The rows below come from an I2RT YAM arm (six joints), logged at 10 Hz.
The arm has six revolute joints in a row. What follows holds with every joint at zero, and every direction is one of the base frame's. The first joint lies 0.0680 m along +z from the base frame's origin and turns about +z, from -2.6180 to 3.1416 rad. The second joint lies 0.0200 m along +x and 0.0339 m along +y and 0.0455 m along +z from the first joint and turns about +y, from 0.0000 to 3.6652 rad. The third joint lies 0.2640 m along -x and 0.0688 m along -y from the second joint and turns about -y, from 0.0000 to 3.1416 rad. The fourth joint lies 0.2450 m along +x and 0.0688 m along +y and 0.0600 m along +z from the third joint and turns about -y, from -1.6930 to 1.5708 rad. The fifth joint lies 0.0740 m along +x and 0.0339 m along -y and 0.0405 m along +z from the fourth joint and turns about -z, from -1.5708 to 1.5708 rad. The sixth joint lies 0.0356 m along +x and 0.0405 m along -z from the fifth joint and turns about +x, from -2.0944 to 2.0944 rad. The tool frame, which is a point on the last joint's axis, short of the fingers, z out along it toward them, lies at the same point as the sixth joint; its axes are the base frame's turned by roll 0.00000, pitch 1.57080 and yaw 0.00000 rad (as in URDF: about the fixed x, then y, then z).
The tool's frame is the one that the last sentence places.
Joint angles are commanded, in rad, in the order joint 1, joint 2, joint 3, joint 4, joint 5, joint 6. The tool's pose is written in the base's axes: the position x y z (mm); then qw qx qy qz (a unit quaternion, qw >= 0). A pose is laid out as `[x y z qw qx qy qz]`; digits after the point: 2 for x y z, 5 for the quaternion.
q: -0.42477, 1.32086, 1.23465, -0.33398, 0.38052, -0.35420
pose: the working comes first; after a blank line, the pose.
Where each joint sits with the arm in this pose, in the base's axes (m; each line is computed from the numbers above, not from the rounded line before):
joint 1: 0.0000 0.0000 0.0680
joint 2: 0.0322 0.0226 0.1135
joint 3: -0.0557 -0.0131 0.3693
joint 4: 0.1998 -0.0532 0.4080
joint 5: 0.2624 -0.1187 0.4148
joint 6: 0.2694 -0.1364 0.3643
the tool: 0.2694 -0.1364 0.3643

[269.44 -136.38 364.31 0.43401 0.13190 0.81975 -0.34966]
